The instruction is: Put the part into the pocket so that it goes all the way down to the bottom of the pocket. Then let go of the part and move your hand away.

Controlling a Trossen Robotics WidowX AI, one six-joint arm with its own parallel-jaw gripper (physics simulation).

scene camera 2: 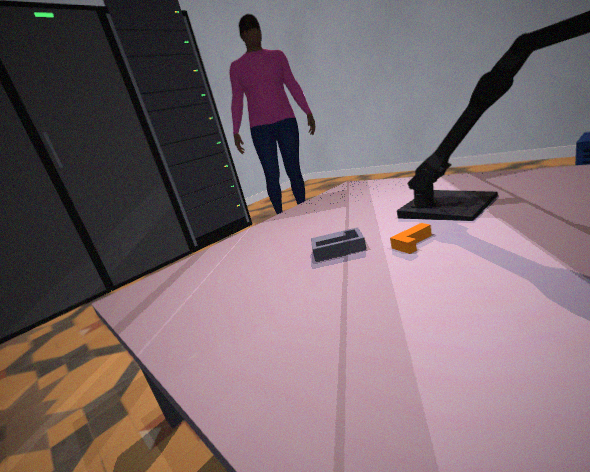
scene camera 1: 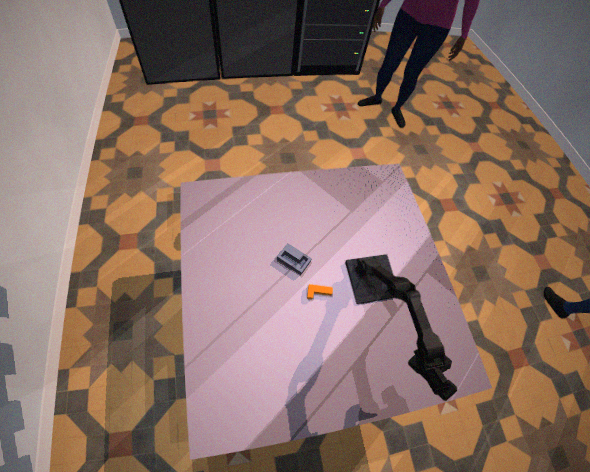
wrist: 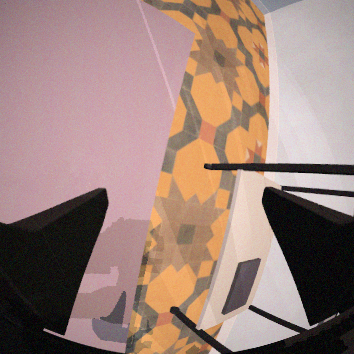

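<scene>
My gripper (wrist: 186, 195): open, holding nothing. Orange part (scene camera 2: 405, 241): resting on the table; out of frame in the wrist view.
</scene>
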